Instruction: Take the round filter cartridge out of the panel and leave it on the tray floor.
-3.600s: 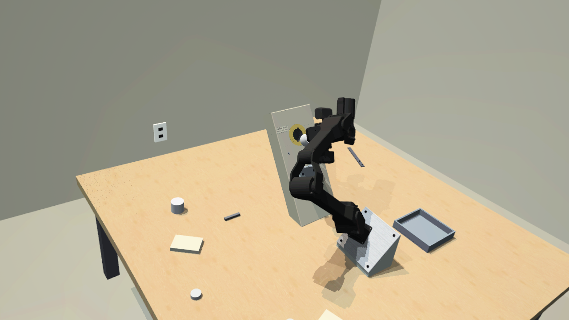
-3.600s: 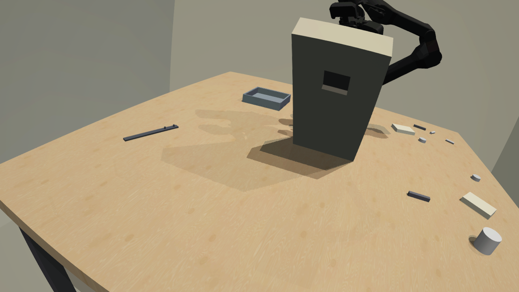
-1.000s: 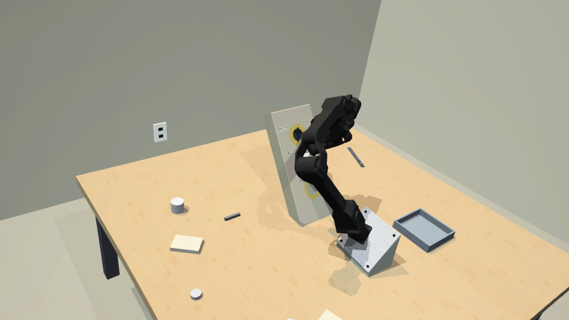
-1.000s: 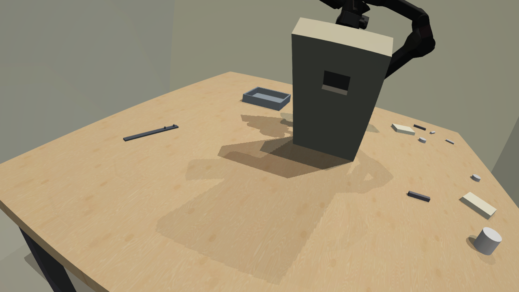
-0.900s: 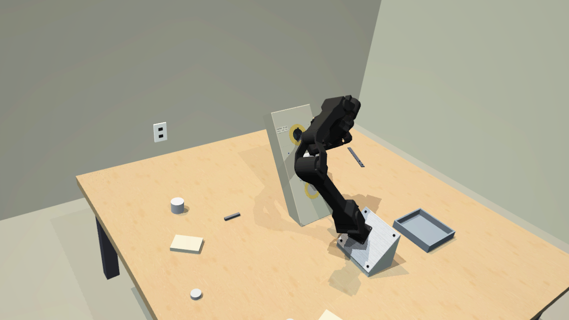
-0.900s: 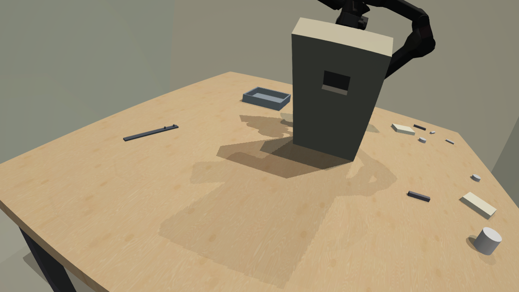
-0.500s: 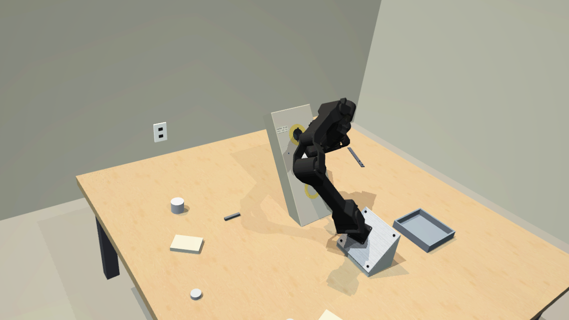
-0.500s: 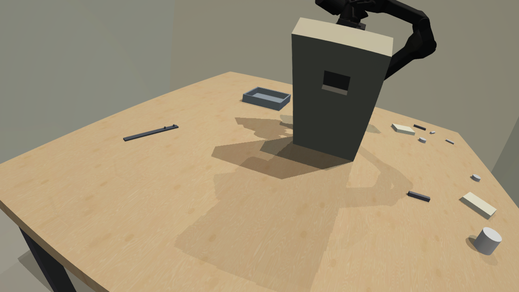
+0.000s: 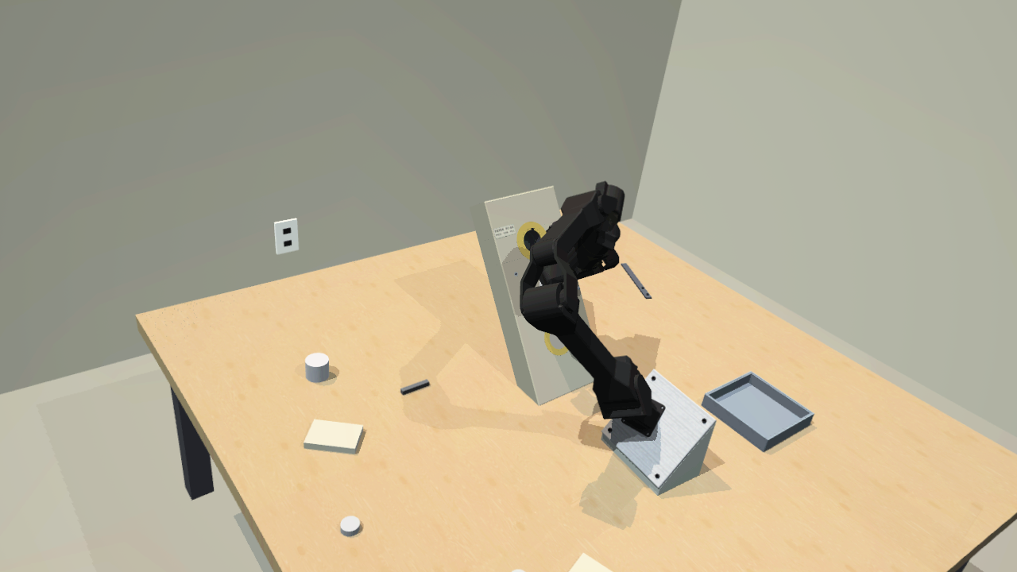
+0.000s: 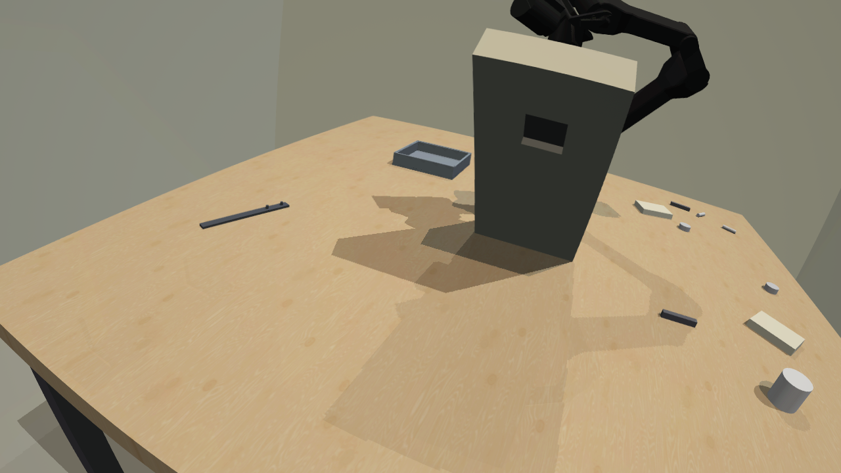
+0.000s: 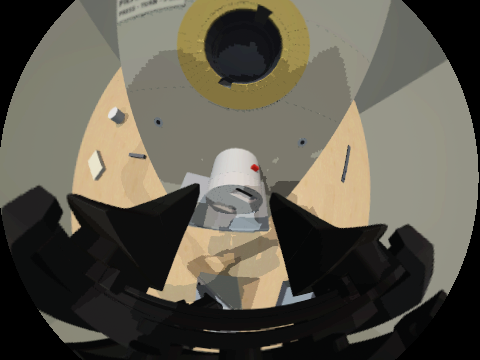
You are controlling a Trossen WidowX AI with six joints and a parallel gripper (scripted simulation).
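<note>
Right now my gripper tip is 50 mm short of the grey service panel, 10 mm to the right of it and 20 mm above it. From my gripper tip the other things lie so: grey tray (370 mm behind, 240 mm to the right, 190 mm below); round grey filter cartridge (10 mm ahead).
</note>
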